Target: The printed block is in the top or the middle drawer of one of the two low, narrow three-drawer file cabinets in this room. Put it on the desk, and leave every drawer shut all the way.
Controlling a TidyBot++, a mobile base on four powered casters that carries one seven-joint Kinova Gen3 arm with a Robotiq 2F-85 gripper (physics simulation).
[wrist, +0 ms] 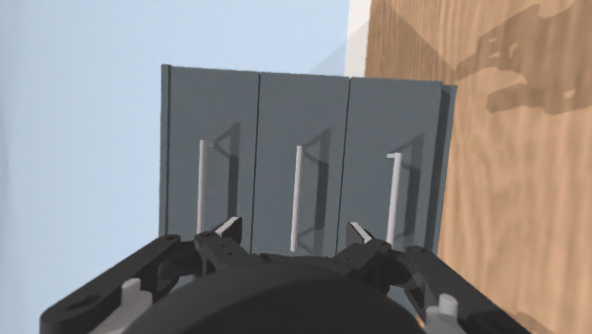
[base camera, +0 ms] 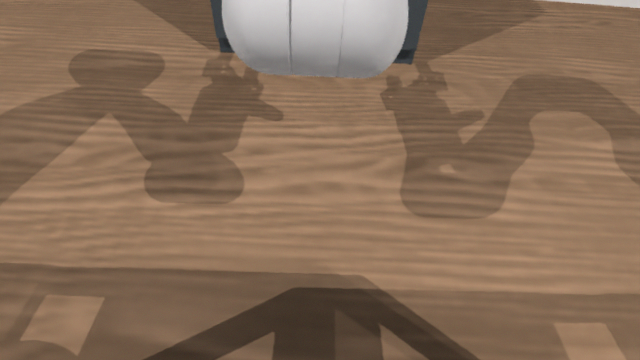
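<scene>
A dark grey three-drawer file cabinet lies sideways in the wrist view, its base toward the floor at right. The top drawer, middle drawer and bottom drawer look flush and shut, each with a pale bar handle. My gripper is open and empty. It is in front of the cabinet and apart from it, its fingertips either side of the middle handle as seen from the wrist. The printed block, the desk and the second cabinet do not show.
Wooden floor lies at the cabinet's foot and before the base, with arm shadows on it. A light blue wall and a white skirting board are behind the cabinet. A white rounded arm part covers the cabinet's middle in the base view.
</scene>
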